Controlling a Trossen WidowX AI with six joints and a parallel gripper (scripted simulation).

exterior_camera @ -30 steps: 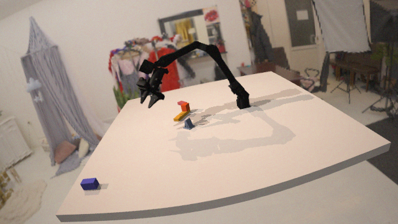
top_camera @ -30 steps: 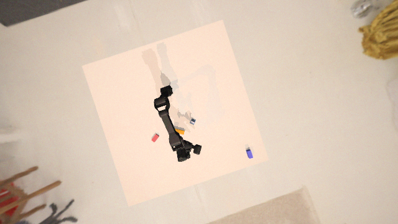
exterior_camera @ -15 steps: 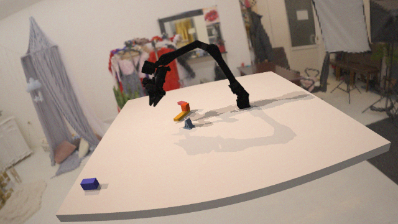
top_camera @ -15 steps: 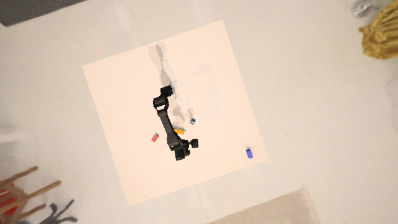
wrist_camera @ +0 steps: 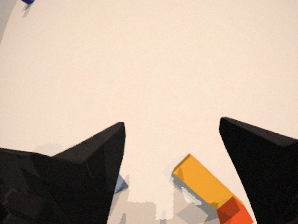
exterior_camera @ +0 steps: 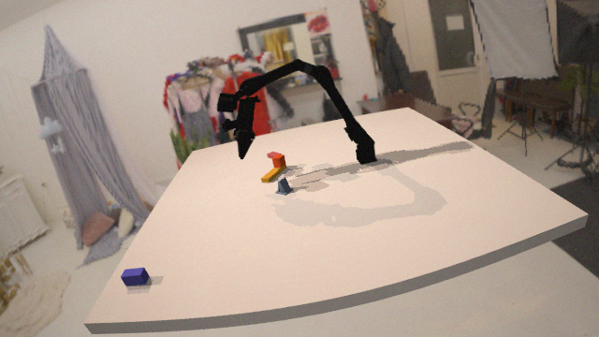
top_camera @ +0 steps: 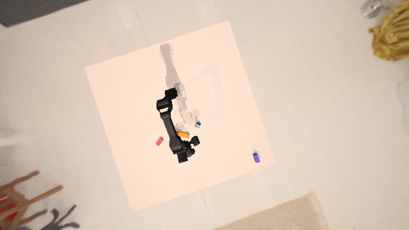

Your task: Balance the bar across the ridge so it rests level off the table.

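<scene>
The bar is 110 mm behind my gripper tip, 100 mm to the right of it and 100 mm below it. From my gripper tip the other things lie so: red block 270 mm to the right, 110 mm below, 100 mm behind; then blue block 460 mm to the left, 290 mm ahead, 100 mm below.
</scene>
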